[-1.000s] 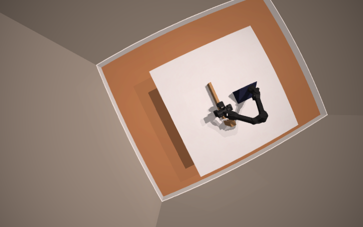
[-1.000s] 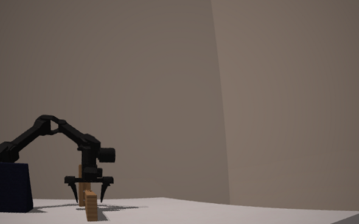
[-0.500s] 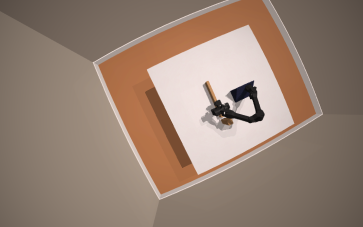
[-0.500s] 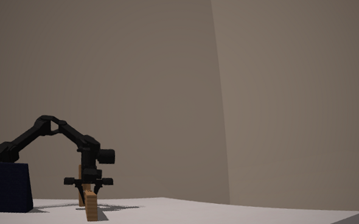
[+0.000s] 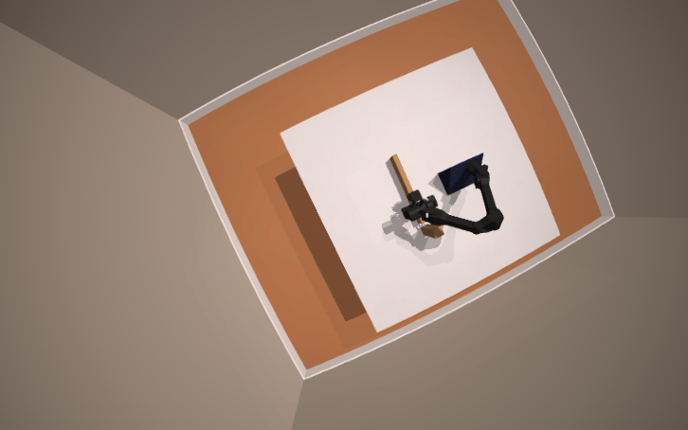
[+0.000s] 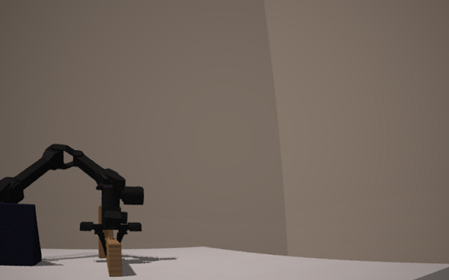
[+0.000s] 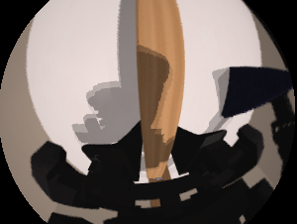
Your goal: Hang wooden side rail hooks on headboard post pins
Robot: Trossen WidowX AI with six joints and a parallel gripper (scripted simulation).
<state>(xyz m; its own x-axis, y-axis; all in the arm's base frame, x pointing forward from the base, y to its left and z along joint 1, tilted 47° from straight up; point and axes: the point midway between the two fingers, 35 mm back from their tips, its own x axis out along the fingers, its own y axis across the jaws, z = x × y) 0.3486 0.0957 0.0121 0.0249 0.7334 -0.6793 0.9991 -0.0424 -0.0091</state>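
The headboard post lies 10 mm behind my gripper tip, 140 mm to the left of it and 60 mm above it.
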